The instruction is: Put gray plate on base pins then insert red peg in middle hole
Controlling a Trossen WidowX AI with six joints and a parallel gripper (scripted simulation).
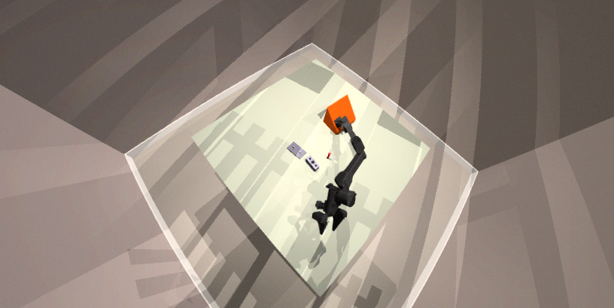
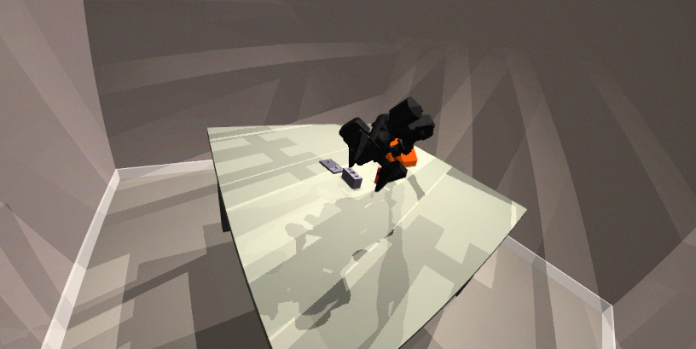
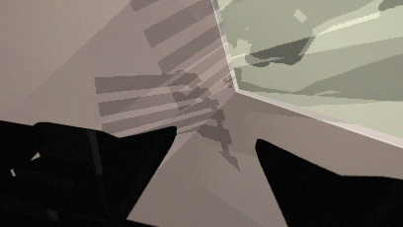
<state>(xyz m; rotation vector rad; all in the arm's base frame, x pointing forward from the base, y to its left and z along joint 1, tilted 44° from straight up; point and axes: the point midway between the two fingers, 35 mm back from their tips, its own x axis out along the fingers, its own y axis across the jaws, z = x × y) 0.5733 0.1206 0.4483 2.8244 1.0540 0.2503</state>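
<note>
Right now my gripper tip is 330 mm to the left of the gray plate, 270 mm past it and 230 mm above it. The rest, counted from my gripper tip: red peg: 380 mm behind, 290 mm to the right, 230 mm below.
</note>
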